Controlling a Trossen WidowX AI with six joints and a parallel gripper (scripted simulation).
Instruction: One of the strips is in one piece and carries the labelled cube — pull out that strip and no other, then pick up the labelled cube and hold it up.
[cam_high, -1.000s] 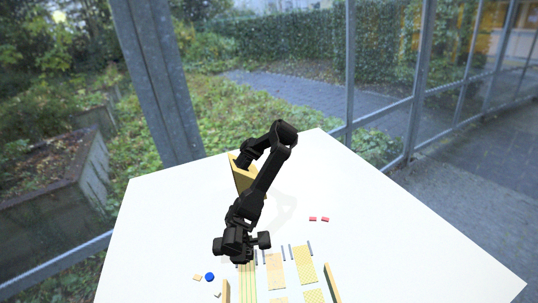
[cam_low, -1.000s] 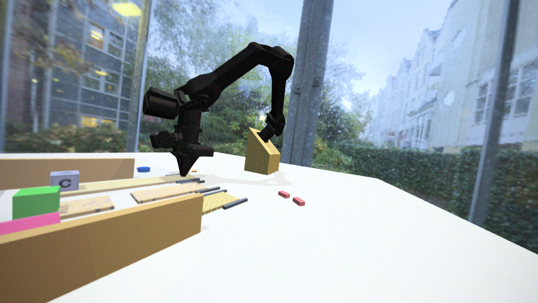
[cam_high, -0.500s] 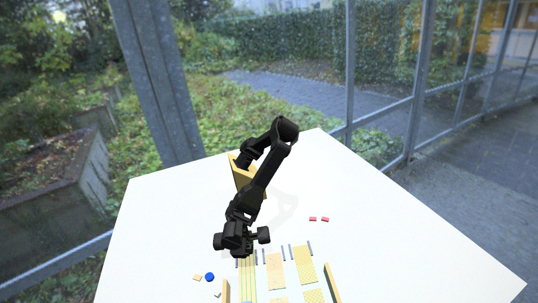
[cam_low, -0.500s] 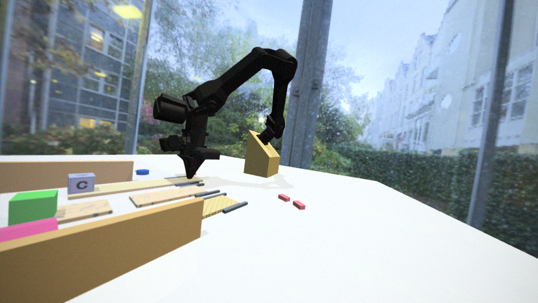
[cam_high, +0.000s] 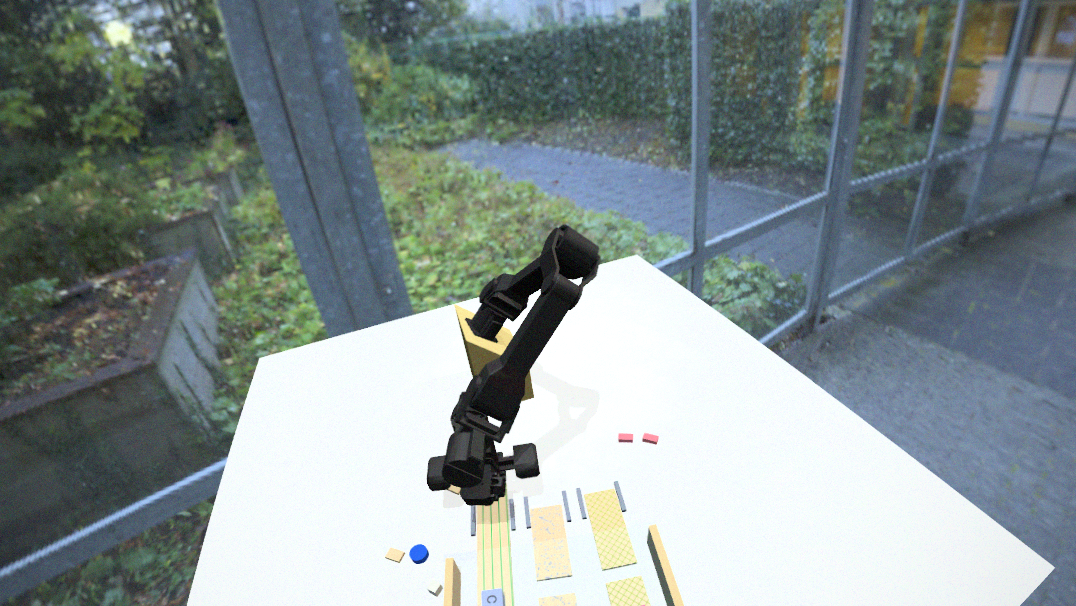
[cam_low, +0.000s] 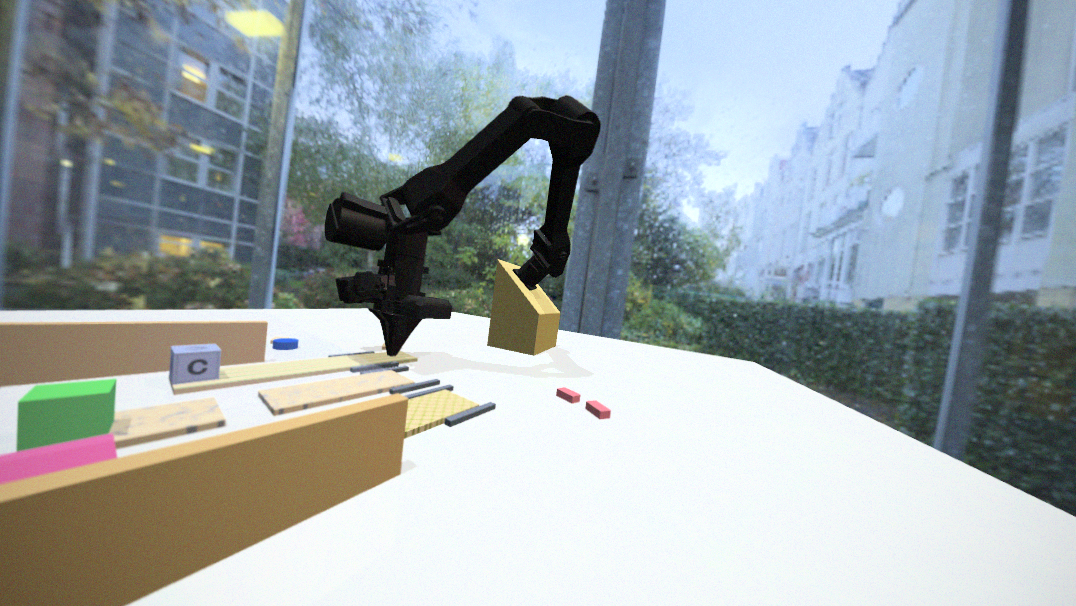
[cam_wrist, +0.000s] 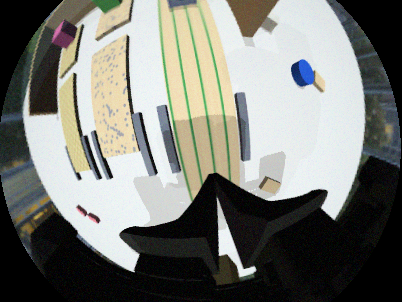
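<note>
Right now my gripper tip is 190 mm short of the grey cube marked c, 70 mm to the left of it and 10 mm below it. Round my gripper tip: blue disc (50 mm ahead, 150 mm to the right).
</note>
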